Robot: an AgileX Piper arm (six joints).
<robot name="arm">
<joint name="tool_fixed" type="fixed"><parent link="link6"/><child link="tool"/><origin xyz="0 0 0" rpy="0 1.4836 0"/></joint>
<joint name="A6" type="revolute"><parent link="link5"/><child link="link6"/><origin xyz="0.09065 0 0.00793"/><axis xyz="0.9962 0 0.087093"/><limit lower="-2.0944" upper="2.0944"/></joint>
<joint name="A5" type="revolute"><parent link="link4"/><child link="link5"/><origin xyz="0 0 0"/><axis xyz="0 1 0"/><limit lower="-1.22" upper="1.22"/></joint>
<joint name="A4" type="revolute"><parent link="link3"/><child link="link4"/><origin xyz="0.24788 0 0.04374"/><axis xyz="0.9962 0 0.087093"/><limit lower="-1.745" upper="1.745"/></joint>
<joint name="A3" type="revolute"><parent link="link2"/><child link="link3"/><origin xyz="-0.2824 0 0.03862"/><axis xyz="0 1 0"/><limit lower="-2.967" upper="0"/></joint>
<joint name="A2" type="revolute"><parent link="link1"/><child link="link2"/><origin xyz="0 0 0"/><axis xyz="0 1 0"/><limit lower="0" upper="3.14"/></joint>
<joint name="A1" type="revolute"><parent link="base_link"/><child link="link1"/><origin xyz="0 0 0.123"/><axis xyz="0 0 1"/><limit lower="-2.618" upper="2.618"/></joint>
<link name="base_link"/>
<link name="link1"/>
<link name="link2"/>
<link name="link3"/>
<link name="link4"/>
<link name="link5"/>
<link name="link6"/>
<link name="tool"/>
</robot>
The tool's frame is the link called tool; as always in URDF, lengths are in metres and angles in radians.
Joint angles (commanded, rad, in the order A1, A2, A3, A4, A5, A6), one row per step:
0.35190, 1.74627, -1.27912, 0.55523, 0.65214, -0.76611
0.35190, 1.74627, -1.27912, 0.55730, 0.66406, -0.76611
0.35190, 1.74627, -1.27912, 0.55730, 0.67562, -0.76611
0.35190, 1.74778, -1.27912, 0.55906, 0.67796, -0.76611
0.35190, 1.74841, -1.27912, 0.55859, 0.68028, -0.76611
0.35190, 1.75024, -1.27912, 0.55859, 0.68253, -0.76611
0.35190, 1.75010, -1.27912, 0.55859, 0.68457, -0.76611
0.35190, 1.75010, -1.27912, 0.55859, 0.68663, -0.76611
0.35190, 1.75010, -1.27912, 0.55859, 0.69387, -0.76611
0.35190, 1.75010, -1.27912, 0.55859, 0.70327, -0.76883
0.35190, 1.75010, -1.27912, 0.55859, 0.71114, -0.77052
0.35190, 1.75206, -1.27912, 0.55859, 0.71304, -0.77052
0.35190, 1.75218, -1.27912, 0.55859, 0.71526, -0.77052
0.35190, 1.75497, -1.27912, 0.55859, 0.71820, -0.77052
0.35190, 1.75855, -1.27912, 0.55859, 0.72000, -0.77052
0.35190, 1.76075, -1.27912, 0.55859, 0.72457, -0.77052
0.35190, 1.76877, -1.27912, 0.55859, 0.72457, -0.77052
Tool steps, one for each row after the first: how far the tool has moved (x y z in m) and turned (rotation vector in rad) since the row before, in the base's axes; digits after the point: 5 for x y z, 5 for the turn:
-0.00100, 0.00022, -0.00037, 0.00051, 0.01097, 0.00508
-0.00096, 0.00011, -0.00041, -0.00125, 0.00999, 0.00568
-0.00003, 0.00017, -0.00060, 0.00076, 0.00400, 0.00050
-0.00012, 0.00003, -0.00033, -0.00087, 0.00245, 0.00132
0.00003, 0.00010, -0.00077, -0.00087, 0.00366, 0.00111
-0.00019, 0.00001, -0.00002, -0.00017, 0.00163, 0.00100
-0.00017, 0.00002, -0.00007, -0.00022, 0.00178, 0.00101
-0.00061, 0.00006, -0.00024, -0.00077, 0.00626, 0.00356
-0.00079, 0.00008, -0.00031, -0.00197, 0.00678, 0.00677
-0.00067, 0.00006, -0.00025, -0.00142, 0.00597, 0.00521
0.00007, 0.00010, -0.00079, -0.00088, 0.00348, 0.00093
-0.00017, 0.00002, -0.00012, -0.00027, 0.00203, 0.00109
0.00007, 0.00014, -0.00114, -0.00127, 0.00516, 0.00144
0.00026, 0.00016, -0.00140, -0.00142, 0.00492, 0.00088
-0.00014, 0.00012, -0.00096, -0.00122, 0.00602, 0.00224
0.00090, 0.00033, -0.00301, -0.00276, 0.00753, 0.00000

